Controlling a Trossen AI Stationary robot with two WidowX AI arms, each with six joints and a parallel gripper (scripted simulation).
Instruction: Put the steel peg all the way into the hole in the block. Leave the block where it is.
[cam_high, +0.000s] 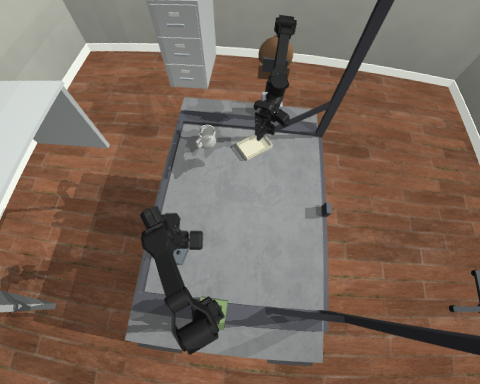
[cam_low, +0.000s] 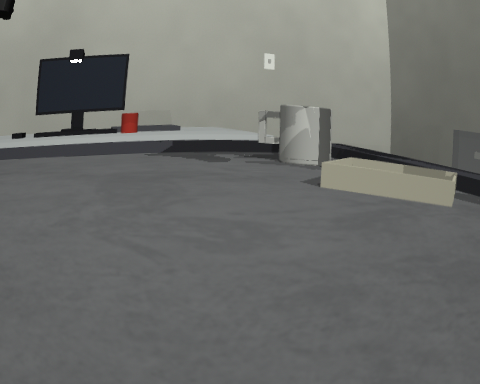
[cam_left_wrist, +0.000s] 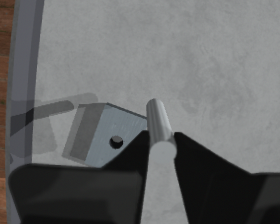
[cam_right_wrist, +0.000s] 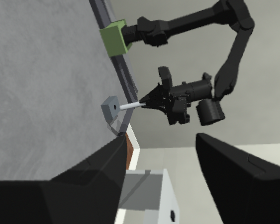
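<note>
Now: left hand 60 mm above the steel peg and 10 mm to the left of it. From my left hand the other things lie so: shallow tray: 560 mm to the right, 160 mm below, 150 mm behind.
</note>
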